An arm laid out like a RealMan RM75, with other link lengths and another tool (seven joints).
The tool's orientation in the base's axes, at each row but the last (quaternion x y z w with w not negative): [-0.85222 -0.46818 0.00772 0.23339]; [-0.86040 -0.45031 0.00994 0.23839]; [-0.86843 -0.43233 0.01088 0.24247]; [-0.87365 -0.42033 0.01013 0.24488]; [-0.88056 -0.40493 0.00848 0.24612]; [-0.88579 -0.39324 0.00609 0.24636]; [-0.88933 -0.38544 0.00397 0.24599]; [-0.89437 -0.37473 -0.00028 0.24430]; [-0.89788 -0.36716 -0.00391 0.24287]
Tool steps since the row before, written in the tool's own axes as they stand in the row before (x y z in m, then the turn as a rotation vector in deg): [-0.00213 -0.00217 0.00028 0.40 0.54 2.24]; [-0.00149 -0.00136 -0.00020 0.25 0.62 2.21]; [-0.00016 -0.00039 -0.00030 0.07 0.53 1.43]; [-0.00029 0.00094 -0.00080 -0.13 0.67 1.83]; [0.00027 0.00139 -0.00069 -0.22 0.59 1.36]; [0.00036 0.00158 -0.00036 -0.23 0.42 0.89]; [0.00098 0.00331 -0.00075 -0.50 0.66 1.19]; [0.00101 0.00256 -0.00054 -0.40 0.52 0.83]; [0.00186 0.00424 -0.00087 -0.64 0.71 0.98]
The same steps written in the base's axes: [-0.00298 -0.00062 0.00019 0.13 0.95 -2.13]; [-0.00189 -0.00059 0.00045 0.11 0.78 -2.17]; [-0.00032 -0.00005 0.00040 0.11 0.37 -1.48]; [0.00068 -0.00105 0.00024 0.00 0.32 -1.93]; [0.00131 -0.00087 0.00004 -0.02 0.10 -1.50]; [0.00142 -0.00080 -0.00032 -0.05 -0.02 -1.01]; [0.00310 -0.00158 -0.00062 -0.13 -0.21 -1.43]; [0.00254 -0.00109 -0.00046 -0.09 -0.22 -1.03]; [0.00431 -0.00176 -0.00072 -0.17 -0.43 -1.29]
